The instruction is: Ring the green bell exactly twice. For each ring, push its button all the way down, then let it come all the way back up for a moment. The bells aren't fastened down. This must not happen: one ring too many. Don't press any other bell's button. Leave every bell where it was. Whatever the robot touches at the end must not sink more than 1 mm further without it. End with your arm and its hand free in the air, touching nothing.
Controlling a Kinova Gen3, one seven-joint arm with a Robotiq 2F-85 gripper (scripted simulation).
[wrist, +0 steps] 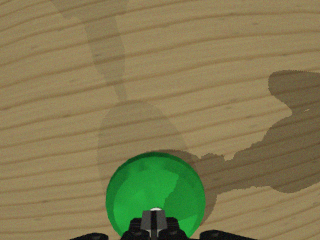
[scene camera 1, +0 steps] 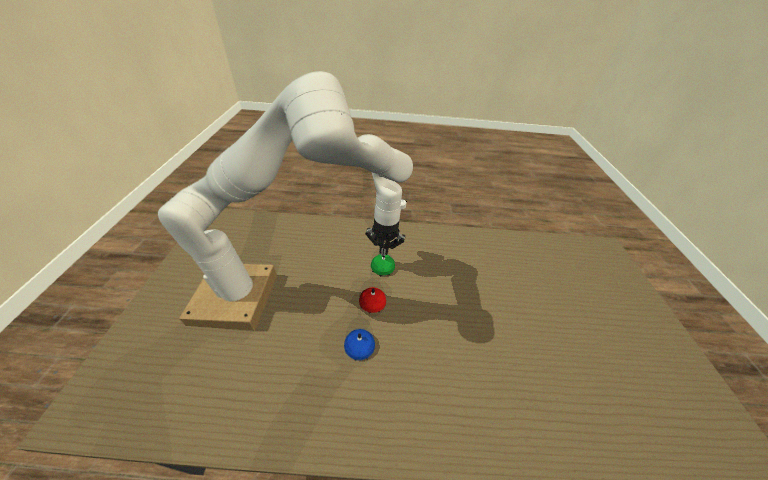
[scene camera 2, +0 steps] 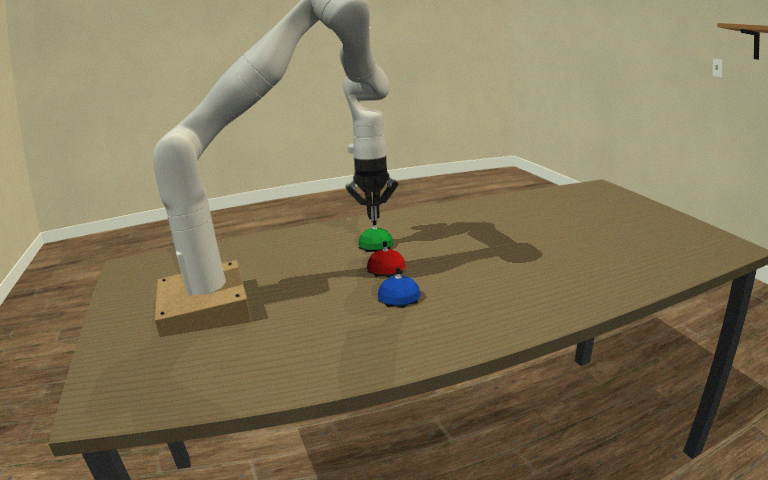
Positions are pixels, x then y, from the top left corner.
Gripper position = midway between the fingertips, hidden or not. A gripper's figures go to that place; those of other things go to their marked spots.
Labels:
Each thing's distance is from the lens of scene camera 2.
gripper (scene camera 2: 373, 220): 137 cm
red bell (scene camera 2: 385, 261): 121 cm
blue bell (scene camera 2: 400, 291): 108 cm
The marked spots on the red bell and the blue bell are 15 cm apart.

